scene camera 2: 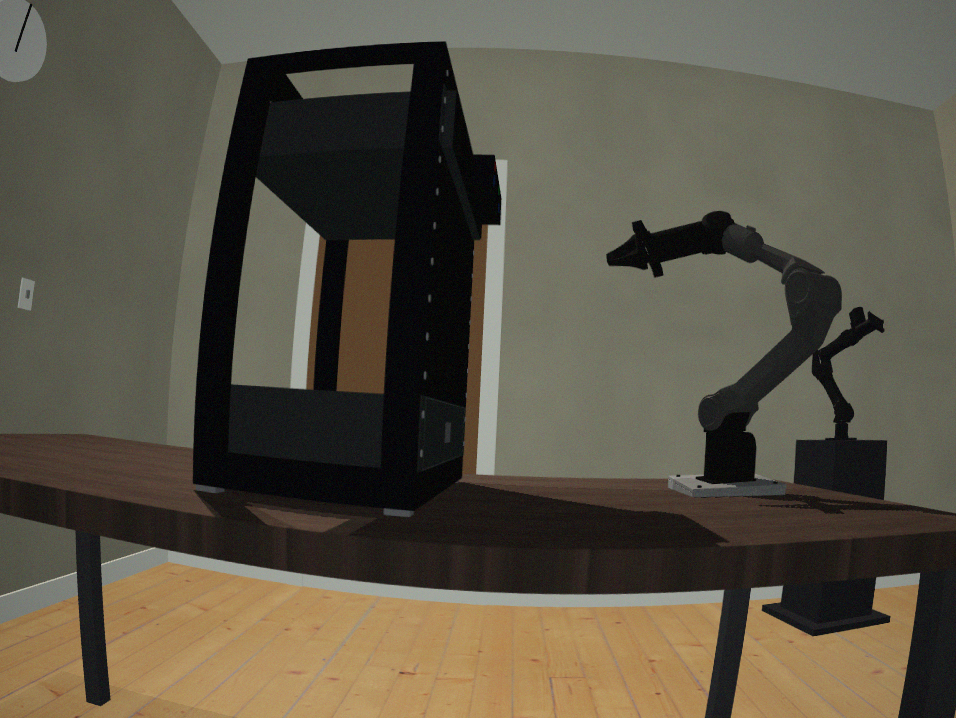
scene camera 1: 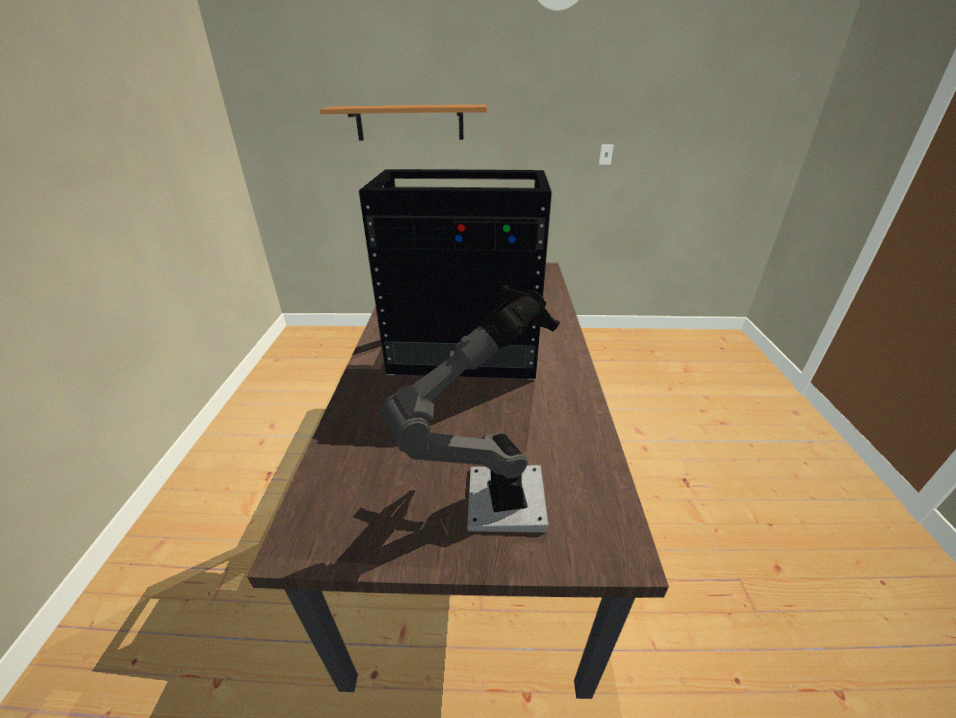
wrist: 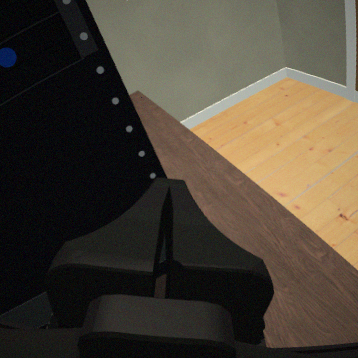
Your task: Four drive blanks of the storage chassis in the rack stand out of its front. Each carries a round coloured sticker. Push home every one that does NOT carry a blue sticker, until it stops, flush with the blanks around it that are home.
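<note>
The storage chassis (scene camera 1: 392, 233) (scene camera 2: 332, 123) sits high in the black rack (scene camera 1: 448, 202) (scene camera 2: 401, 309) (wrist: 120, 120). In scene camera 1, its front shows a red sticker (scene camera 1: 461, 227) above a blue sticker (scene camera 1: 458, 238), and to the right a green sticker (scene camera 1: 506, 228) above another blue sticker (scene camera 1: 511, 239). A blue sticker (wrist: 7, 57) shows at the wrist view's upper left. Dark blanks (scene camera 2: 486, 189) jut from the front in scene camera 2; they overlap, so their separate depths are unclear. My gripper (scene camera 1: 554, 325) (scene camera 2: 608, 259) (wrist: 167, 196) is shut and empty, in front of the rack, lower than the chassis and apart from it.
The rack stands on a dark wooden table (scene camera 1: 571, 432) (scene camera 2: 571, 529) (wrist: 220, 200). A lower unit (scene camera 1: 409, 354) (scene camera 2: 309, 425) fills the rack's bottom. A wooden shelf (scene camera 1: 403, 108) hangs on the wall behind. A second arm (scene camera 2: 826, 370) stands on a dark pedestal (scene camera 2: 838, 471) in the background.
</note>
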